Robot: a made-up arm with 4 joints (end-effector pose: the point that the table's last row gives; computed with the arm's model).
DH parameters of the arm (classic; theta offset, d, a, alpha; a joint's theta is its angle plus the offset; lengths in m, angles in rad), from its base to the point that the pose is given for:
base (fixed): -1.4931 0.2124 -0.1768 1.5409
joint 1: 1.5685 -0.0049 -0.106 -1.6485
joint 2: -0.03 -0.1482 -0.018 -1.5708
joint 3: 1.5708 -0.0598 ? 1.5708
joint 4: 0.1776 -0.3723 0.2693 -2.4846
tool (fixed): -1.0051 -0.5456 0 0
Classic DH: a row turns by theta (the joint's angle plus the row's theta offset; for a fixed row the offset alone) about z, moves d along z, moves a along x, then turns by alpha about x.
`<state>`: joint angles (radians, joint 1 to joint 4).
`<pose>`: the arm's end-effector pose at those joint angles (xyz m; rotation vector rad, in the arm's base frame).
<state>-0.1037 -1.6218 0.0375 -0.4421</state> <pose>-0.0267 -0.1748 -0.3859 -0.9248 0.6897 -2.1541</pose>
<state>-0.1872 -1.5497 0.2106 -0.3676</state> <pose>-0.0118 -0.1588 -0.4048 -0.9932 0.6136 -1.9787</pose>
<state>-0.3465 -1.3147 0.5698 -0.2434</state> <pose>0.0076 -0.0759 -0.4533 -1.0580 0.5107 -1.5407</pose>
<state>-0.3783 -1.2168 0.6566 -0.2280</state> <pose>-0.0075 -0.0438 -0.4656 -1.0755 0.5168 -1.3983</pose>
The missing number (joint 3, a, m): 0.0882
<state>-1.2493 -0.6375 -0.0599 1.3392</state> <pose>0.0570 -0.0650 -0.3252 -1.3857 -0.3461 -1.3953</pose>
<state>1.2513 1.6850 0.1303 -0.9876</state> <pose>0.0399 0.4747 0.5122 0.6985 -1.2138 -0.0160</pose>
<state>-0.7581 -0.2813 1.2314 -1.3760</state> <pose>-0.4710 0.1341 0.0473 -0.9049 1.5719 0.8754</pose>
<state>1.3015 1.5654 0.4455 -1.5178</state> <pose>0.0677 0.4620 0.3117 0.1374 -1.4735 0.3031</pose>
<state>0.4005 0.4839 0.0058 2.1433</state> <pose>0.3388 -0.1839 0.1168 -1.7603 -1.5754 0.5683</pose>
